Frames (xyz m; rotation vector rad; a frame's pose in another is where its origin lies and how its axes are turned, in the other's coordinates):
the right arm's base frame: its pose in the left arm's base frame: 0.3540 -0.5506 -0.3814 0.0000 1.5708 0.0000
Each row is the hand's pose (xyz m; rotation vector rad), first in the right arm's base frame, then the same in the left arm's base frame.
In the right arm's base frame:
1: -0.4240 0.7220 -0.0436 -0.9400 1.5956 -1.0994
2: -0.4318 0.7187 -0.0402 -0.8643 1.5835 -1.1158
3: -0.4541 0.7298 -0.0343 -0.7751 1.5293 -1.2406
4: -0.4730 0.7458 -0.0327 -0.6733 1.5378 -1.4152
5: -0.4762 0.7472 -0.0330 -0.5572 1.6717 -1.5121
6: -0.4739 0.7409 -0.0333 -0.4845 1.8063 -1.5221
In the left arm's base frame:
1: 0.3104 0.1714 0.0426 1.7168 -2.3195 0.1342
2: 0.3138 0.1681 0.0504 1.6877 -2.3614 0.2144
3: 0.3197 0.1792 0.0727 1.7365 -2.3437 0.4010
4: 0.3213 0.1952 0.0916 1.7509 -2.2311 0.6220
5: 0.3210 0.1966 0.0948 1.6286 -2.1096 0.7516
6: 0.3207 0.1903 0.0925 1.5025 -2.0428 0.7769

